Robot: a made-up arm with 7 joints.
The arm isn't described. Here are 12 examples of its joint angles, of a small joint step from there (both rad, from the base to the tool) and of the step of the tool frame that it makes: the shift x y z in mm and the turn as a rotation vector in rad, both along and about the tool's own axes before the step.
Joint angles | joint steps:
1: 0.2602 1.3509 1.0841 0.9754 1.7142 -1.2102 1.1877 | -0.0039 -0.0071 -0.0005 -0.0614 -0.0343 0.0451 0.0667
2: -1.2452 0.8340 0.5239 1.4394 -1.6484 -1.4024 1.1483 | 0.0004 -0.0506 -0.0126 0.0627 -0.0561 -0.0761 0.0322
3: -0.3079 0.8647 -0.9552 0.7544 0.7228 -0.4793 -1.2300 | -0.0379 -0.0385 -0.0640 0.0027 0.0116 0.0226 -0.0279
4: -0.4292 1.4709 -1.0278 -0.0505 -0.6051 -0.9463 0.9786 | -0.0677 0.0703 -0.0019 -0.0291 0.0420 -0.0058 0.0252
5: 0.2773 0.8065 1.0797 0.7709 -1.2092 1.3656 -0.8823 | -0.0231 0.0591 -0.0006 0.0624 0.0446 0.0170 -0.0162
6: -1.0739 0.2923 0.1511 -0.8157 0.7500 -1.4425 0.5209 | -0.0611 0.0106 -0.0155 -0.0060 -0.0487 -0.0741 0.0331
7: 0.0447 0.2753 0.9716 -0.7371 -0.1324 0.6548 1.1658 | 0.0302 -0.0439 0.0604 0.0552 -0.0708 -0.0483 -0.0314
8: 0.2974 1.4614 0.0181 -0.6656 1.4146 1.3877 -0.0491 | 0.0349 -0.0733 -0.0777 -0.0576 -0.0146 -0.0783 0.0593
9: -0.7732 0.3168 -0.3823 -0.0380 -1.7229 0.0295 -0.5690 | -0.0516 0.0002 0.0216 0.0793 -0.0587 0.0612 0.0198
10: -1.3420 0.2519 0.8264 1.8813 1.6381 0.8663 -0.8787 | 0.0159 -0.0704 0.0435 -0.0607 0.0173 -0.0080 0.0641
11: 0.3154 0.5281 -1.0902 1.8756 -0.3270 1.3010 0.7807 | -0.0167 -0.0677 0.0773 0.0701 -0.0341 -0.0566 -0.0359
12: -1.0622 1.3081 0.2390 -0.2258 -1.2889 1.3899 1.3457 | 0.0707 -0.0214 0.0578 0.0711 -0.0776 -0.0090 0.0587
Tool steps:
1: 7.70 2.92 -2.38 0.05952 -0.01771 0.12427
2: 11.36 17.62 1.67 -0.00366 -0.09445 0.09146
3: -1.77 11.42 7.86 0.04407 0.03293 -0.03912
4: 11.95 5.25 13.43 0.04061 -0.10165 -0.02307
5: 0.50 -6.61 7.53 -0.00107 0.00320 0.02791
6: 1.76 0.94 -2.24 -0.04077 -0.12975 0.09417
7: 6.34 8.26 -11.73 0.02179 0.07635 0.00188
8: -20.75 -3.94 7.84 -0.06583 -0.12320 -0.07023
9: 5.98 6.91 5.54 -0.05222 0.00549 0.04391
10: 4.55 -10.97 13.27 0.03294 -0.04377 0.05259
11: -17.65 -4.30 -0.45 -0.01979 -0.03407 -0.14734
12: 5.96 -1.26 -11.27 -0.00600 0.12485 -0.00831
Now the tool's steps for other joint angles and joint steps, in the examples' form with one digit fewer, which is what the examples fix.
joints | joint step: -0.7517 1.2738 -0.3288 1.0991 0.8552 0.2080 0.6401 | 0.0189 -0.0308 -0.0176 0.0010 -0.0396 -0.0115 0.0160
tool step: -7.0 -6.3 10.0 -0.0409 -0.0239 -0.0185
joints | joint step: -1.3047 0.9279 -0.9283 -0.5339 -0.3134 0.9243 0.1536 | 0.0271 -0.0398 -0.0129 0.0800 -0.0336 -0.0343 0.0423
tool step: 7.4 -11.0 -5.6 -0.0574 0.0358 -0.0148
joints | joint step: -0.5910 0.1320 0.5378 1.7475 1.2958 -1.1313 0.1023 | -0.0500 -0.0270 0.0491 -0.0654 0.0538 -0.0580 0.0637
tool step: 15.9 9.7 16.2 0.0597 -0.1429 0.0756
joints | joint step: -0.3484 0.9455 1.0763 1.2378 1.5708 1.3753 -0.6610 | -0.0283 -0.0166 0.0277 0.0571 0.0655 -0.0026 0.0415
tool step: -1.0 -9.1 1.5 0.0606 0.0235 0.0436
